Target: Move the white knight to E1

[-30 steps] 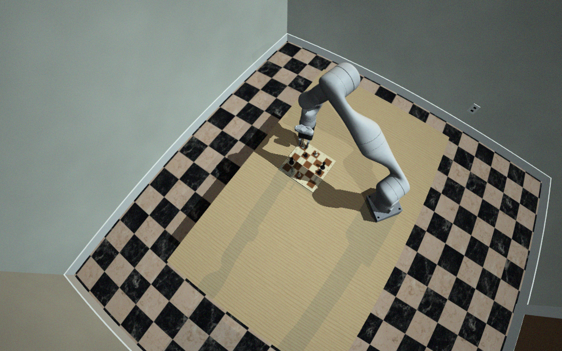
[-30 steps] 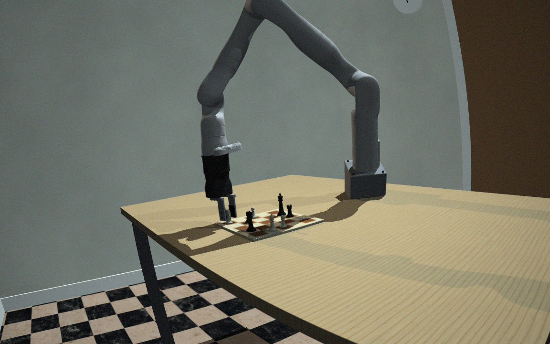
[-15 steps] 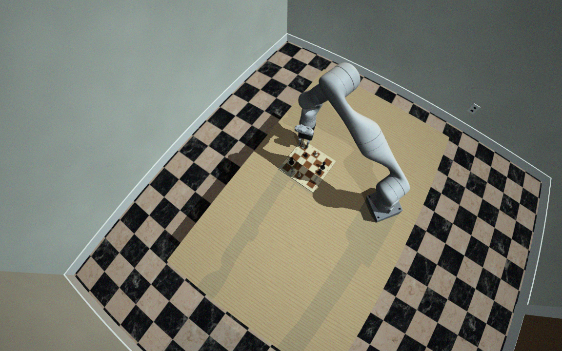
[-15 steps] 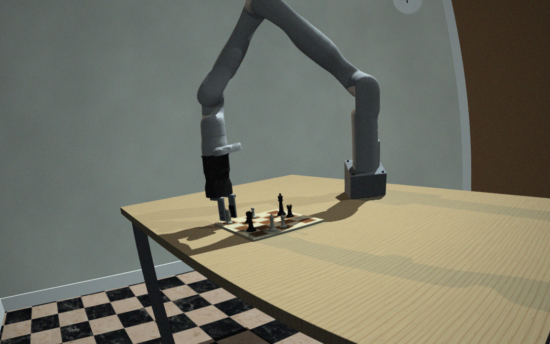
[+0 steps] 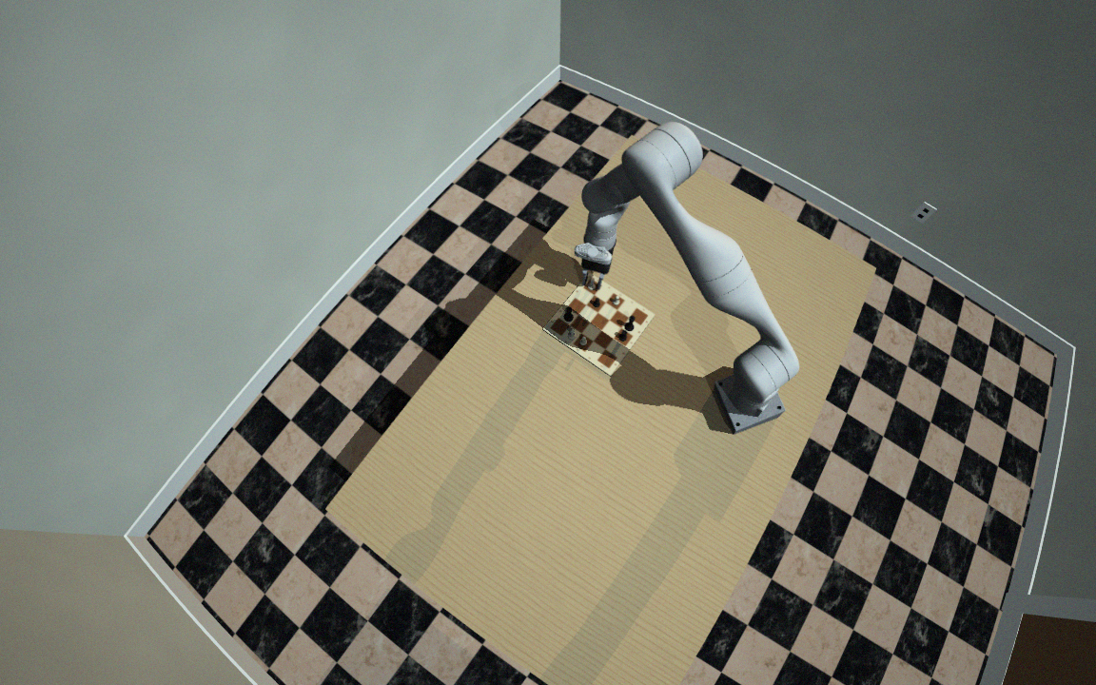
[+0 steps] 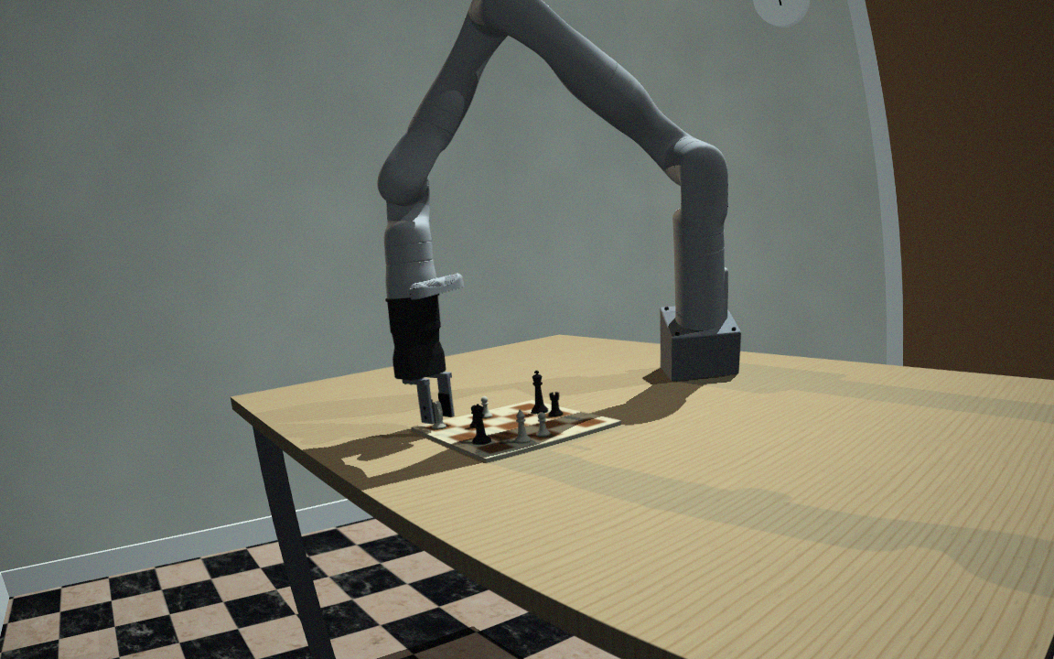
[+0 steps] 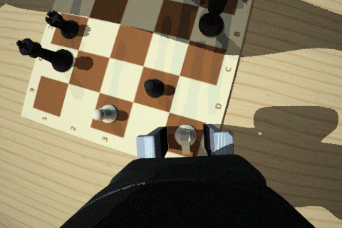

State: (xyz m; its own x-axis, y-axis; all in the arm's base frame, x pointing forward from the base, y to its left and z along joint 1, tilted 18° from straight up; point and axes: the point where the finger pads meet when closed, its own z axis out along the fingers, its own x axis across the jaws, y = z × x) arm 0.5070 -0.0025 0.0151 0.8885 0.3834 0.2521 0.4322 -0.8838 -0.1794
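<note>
Now: hand 50 mm past the black pawn, 30 mm to the right of it and 20 mm above it. Also, from my hand: black king 150 mm behind, 20 mm to the left; then chessboard 90 mm behind, 60 mm to the left, 30 mm below.
</note>
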